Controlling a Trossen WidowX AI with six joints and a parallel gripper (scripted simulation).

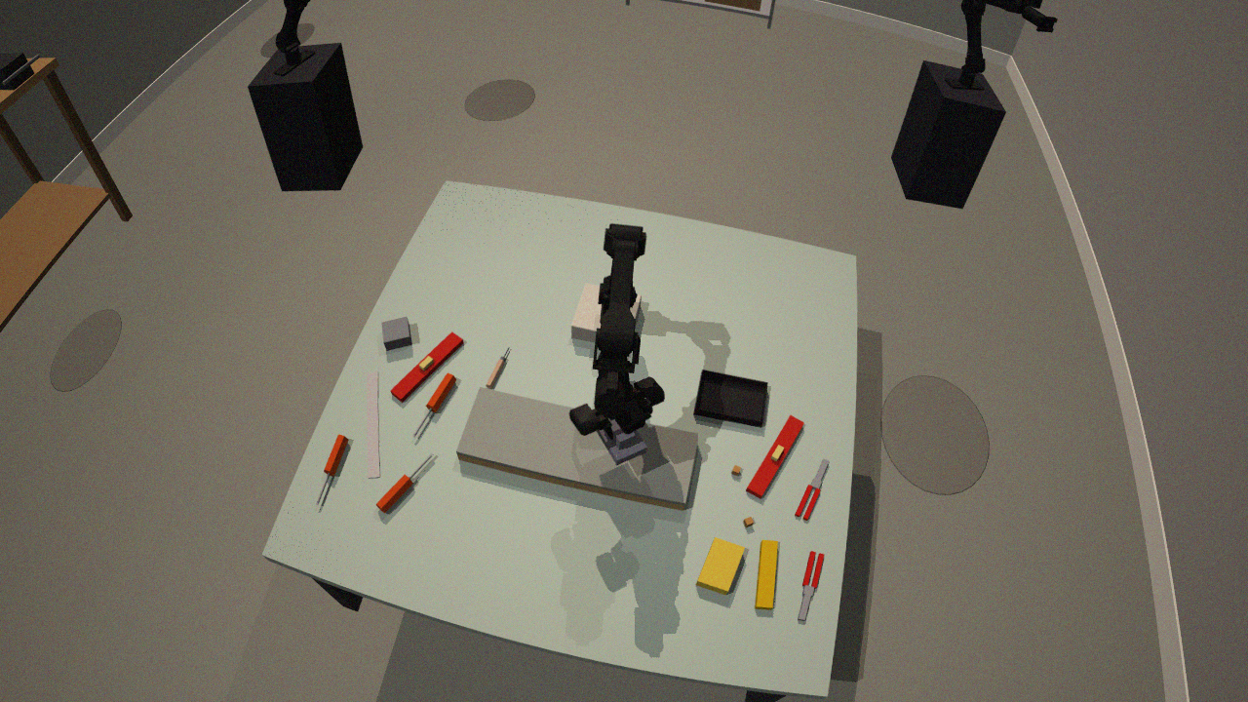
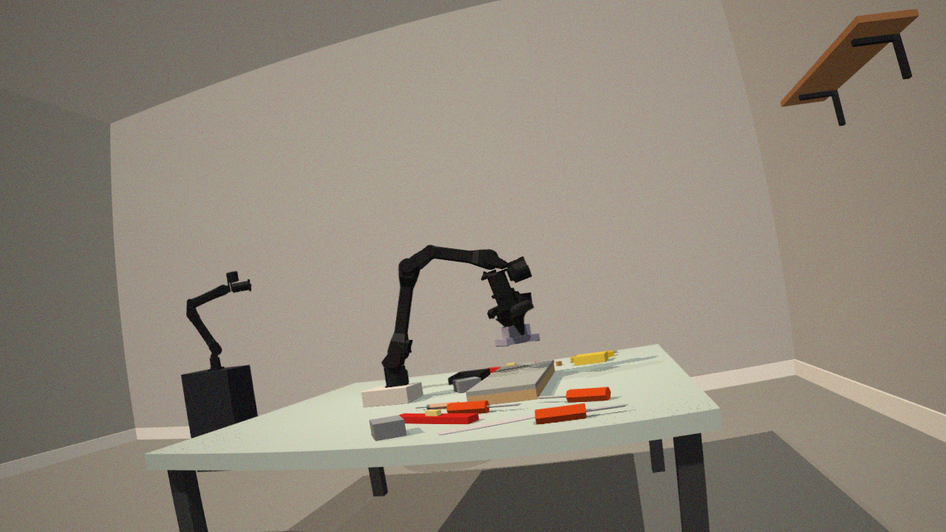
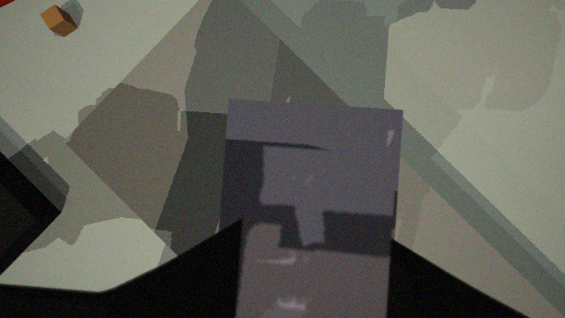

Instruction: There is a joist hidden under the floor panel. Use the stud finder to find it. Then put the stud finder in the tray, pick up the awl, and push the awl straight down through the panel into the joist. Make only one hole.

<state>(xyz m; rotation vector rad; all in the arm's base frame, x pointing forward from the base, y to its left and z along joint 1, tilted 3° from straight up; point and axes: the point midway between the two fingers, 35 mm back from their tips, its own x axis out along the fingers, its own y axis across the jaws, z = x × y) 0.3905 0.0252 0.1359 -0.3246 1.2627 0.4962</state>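
The grey stud finder is 20 mm behind my gripper tip, 20 mm above it and 10 mm to the right of it. The rest, counted from my gripper tip: dark tray: 260 mm to the left, 200 mm behind, 130 mm below; white strip: 600 mm to the right, 150 mm below, 50 mm behind; awl: 300 mm to the right, 250 mm behind, 140 mm below.
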